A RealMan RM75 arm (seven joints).
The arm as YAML. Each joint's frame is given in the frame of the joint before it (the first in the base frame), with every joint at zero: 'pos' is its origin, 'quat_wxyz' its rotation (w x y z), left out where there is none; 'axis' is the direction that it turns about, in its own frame. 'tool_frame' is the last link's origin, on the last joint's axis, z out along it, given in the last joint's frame.
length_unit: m
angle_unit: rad
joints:
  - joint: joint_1
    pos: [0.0, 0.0, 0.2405]
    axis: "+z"
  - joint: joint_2
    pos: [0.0, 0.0, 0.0]
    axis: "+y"
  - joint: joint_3
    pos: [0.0, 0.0, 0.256]
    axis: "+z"
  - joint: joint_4
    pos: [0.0, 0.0, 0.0]
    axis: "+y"
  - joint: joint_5
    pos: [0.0, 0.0, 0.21]
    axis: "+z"
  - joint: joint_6
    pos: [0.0, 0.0, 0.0]
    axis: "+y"
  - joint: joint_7
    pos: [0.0, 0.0, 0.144]
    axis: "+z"
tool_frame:
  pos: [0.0, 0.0, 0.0]
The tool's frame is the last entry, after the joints.
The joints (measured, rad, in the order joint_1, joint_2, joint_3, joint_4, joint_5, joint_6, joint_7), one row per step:
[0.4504, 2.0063, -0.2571, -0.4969, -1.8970, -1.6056, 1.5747]
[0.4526, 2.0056, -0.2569, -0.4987, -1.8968, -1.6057, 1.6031]
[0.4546, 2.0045, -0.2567, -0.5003, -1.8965, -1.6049, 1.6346]
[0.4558, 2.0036, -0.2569, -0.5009, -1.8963, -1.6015, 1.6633]
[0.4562, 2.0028, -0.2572, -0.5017, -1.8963, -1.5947, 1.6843]
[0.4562, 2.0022, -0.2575, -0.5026, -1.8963, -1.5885, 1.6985]
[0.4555, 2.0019, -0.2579, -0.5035, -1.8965, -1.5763, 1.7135]
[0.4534, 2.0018, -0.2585, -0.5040, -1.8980, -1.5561, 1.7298]
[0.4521, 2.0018, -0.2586, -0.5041, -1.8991, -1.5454, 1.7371]
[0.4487, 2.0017, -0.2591, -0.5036, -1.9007, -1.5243, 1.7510]
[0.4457, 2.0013, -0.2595, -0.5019, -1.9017, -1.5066, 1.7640]
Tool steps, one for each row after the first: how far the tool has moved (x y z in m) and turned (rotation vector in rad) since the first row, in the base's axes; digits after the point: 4 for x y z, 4 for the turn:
[-0.0006, 0.0009, 0.0007, -0.0117, 0.0182, -0.0125]
[-0.0010, 0.0018, 0.0016, -0.0245, 0.0381, -0.0276]
[-0.0008, 0.0025, 0.0021, -0.0359, 0.0557, -0.0442]
[0.0000, 0.0033, 0.0026, -0.0427, 0.0664, -0.0604]
[0.0008, 0.0039, 0.0030, -0.0464, 0.0727, -0.0729]
[0.0025, 0.0047, 0.0034, -0.0485, 0.0775, -0.0915]
[0.0057, 0.0056, 0.0034, -0.0493, 0.0800, -0.1190]
[0.0074, 0.0059, 0.0034, -0.0492, 0.0805, -0.1332]
[0.0112, 0.0062, 0.0033, -0.0486, 0.0818, -0.1618]
[0.0144, 0.0064, 0.0032, -0.0488, 0.0850, -0.1869]

